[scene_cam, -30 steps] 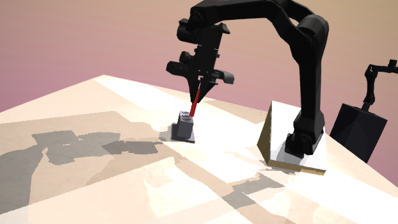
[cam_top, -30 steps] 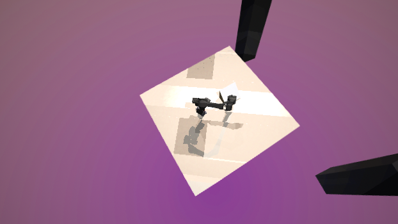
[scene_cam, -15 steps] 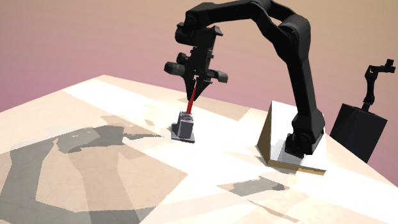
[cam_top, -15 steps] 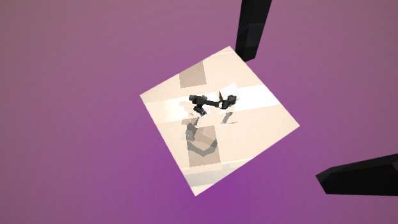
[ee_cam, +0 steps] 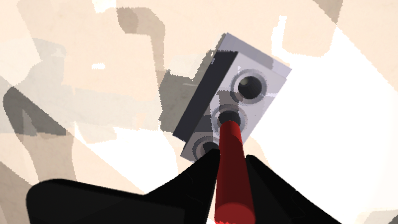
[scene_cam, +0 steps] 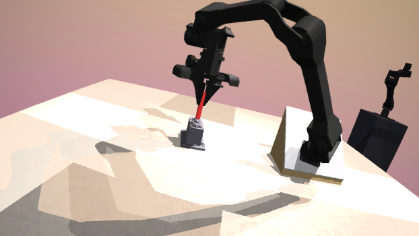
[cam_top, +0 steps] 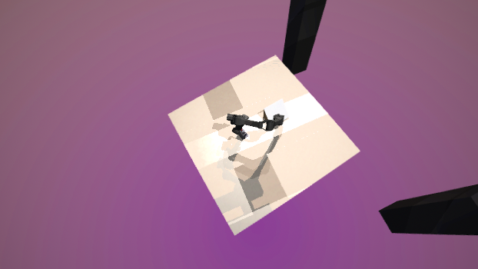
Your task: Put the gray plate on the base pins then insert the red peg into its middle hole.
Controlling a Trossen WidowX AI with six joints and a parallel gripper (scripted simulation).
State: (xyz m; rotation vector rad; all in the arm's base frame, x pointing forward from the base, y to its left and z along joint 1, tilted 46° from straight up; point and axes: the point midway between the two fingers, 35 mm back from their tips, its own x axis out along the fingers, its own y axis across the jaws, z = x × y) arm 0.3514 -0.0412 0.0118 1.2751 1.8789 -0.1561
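My gripper tip is now right at the red peg. The rest, counted from my gripper tip: gray plate 70 mm below.
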